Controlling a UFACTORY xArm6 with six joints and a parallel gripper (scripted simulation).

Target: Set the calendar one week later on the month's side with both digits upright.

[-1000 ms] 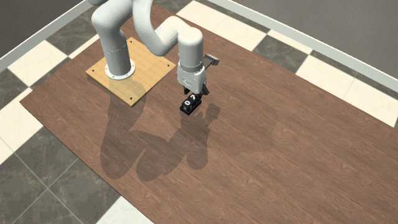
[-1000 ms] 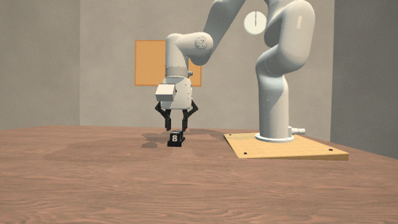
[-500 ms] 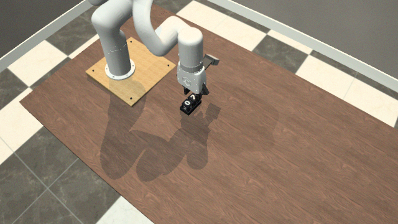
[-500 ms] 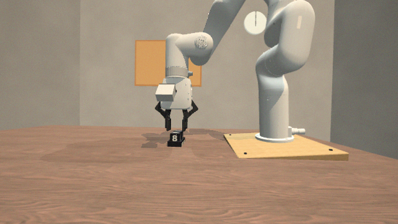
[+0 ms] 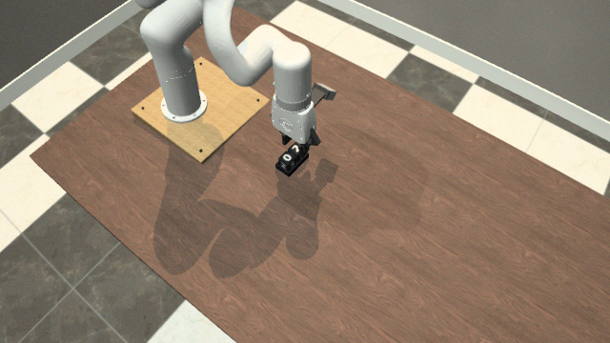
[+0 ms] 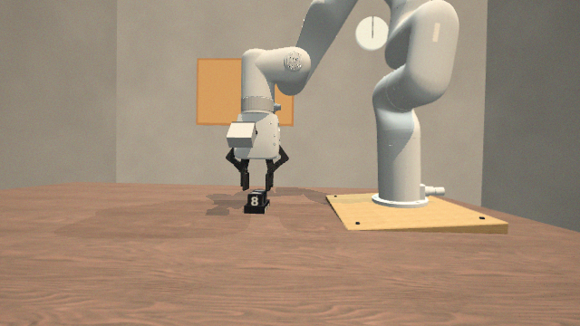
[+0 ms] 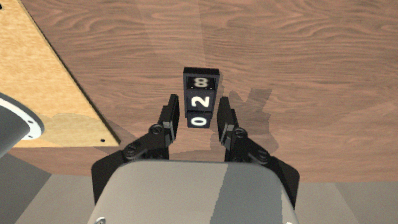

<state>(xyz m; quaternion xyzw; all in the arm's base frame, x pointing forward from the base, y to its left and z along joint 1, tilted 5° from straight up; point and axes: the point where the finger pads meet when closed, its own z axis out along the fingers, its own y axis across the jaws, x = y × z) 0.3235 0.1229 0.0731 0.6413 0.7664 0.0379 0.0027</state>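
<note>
Now: hand 1 cm short of the black cube, 3 cm to the left of it and 4 cm above it. Round my hand: black tray 2 cm to the right, 6 cm below.
</note>
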